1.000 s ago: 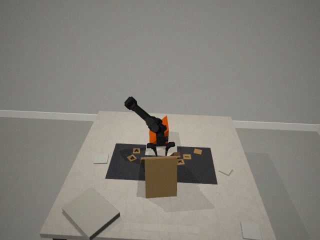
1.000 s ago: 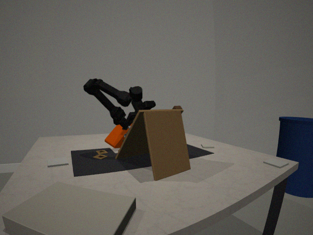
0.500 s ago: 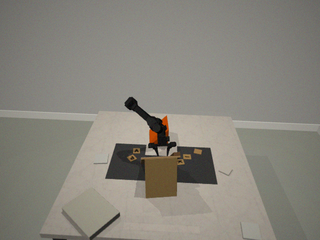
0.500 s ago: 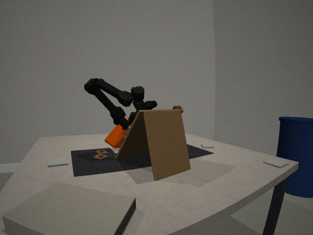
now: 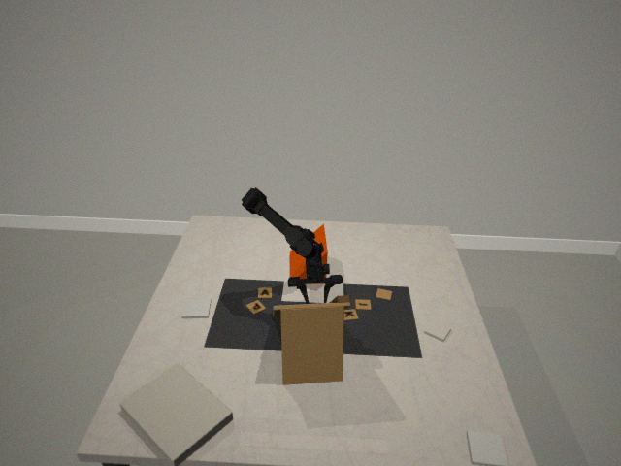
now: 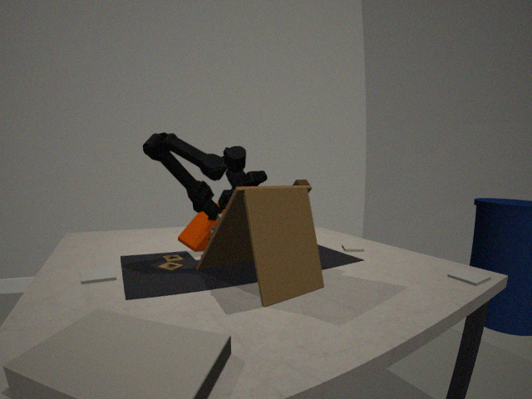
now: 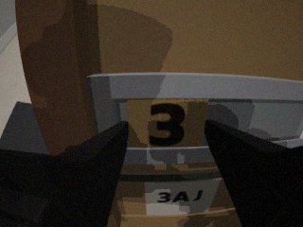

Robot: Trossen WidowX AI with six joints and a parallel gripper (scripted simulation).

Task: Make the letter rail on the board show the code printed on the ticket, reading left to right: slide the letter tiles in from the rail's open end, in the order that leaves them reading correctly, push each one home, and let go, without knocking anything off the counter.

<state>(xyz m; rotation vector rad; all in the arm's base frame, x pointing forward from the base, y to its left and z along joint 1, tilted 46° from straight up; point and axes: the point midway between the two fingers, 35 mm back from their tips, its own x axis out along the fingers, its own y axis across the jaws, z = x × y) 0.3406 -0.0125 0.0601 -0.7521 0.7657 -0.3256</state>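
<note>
Right now my gripper tip is right at the tan tile marked 3. From my gripper tip the other things lie so: tile marked p (190 mm behind, 210 mm to the right, 160 mm below); then white ticket (60 mm behind, 20 mm to the right, 80 mm below); then dark mat (160 mm behind, 10 mm to the left, 160 mm below).
</note>
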